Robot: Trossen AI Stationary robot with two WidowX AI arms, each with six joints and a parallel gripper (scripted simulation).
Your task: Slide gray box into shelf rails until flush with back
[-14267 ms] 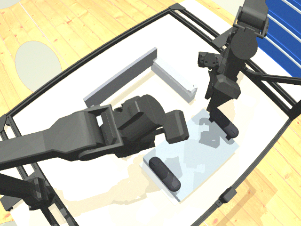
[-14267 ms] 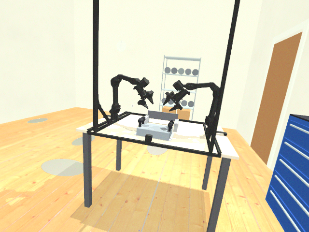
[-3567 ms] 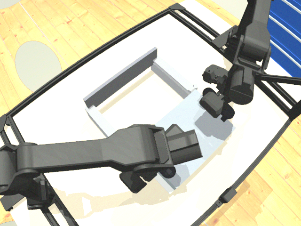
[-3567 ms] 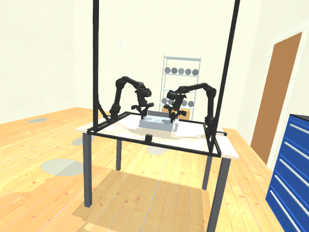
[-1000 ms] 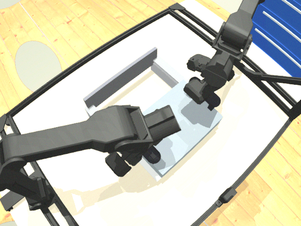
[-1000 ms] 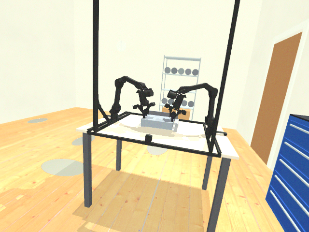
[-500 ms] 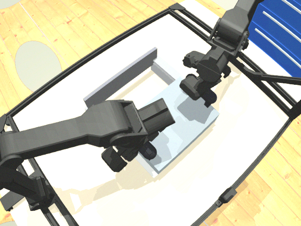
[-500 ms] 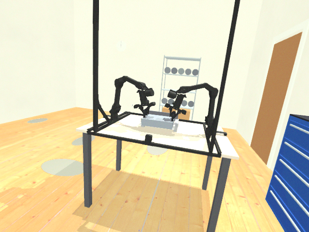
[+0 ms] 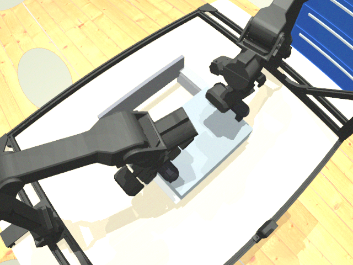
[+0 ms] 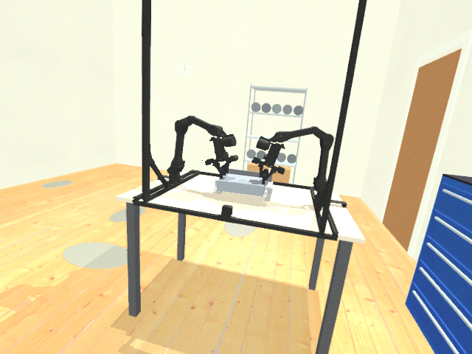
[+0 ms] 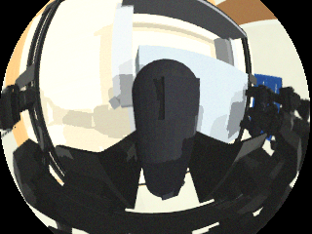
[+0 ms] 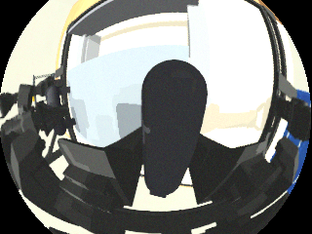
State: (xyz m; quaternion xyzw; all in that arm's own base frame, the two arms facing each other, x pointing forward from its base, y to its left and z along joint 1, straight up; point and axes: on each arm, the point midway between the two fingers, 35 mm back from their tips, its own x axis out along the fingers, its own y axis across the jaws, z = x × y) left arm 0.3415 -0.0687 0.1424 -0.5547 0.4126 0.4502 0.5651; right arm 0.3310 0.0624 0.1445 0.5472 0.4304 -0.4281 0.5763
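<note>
The gray box is 12 cm to the left of my right hand and 5 cm below it. Round my right hand: dark back wall: 21 cm ahead, 13 cm to the left, 8 cm below.
Now: the gray box 120 mm to the right of my left hand and 50 mm below it. From my left hand the other things lie so: dark back wall (220 mm ahead, 120 mm to the right, 80 mm below).
</note>
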